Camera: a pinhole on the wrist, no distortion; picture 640 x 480 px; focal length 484.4 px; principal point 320.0 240.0 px. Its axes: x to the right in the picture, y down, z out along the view. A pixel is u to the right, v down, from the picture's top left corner.
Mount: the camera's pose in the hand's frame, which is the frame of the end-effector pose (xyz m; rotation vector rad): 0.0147 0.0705 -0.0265 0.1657 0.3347 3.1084
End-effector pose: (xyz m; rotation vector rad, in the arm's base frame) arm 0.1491 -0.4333 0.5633 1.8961 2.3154 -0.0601
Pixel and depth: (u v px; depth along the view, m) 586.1 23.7 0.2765
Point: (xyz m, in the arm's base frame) 0.4375 -0.5152 0.3652
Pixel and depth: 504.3 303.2 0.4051
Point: 0.3080 -0.5534 0.1937
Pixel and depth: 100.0 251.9 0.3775
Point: 0.2694 -0.2271 0.2199
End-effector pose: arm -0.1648 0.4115 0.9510 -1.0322 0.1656 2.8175
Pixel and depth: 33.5 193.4 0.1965
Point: -0.3941 0.3212 0.9727
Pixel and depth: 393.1 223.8 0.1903
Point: -0.2904 0.3202 1.0749
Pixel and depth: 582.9 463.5 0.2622
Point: -0.2622 0.4320 1.2198
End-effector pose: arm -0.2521 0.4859 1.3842 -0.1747 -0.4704 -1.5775
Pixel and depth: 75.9 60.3 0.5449
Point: 0.0183 0.3422 1.9792
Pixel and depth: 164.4 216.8 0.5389
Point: -0.1499 0.4516 1.9451
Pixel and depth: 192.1 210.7 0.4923
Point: -0.1442 0.4788 1.8879
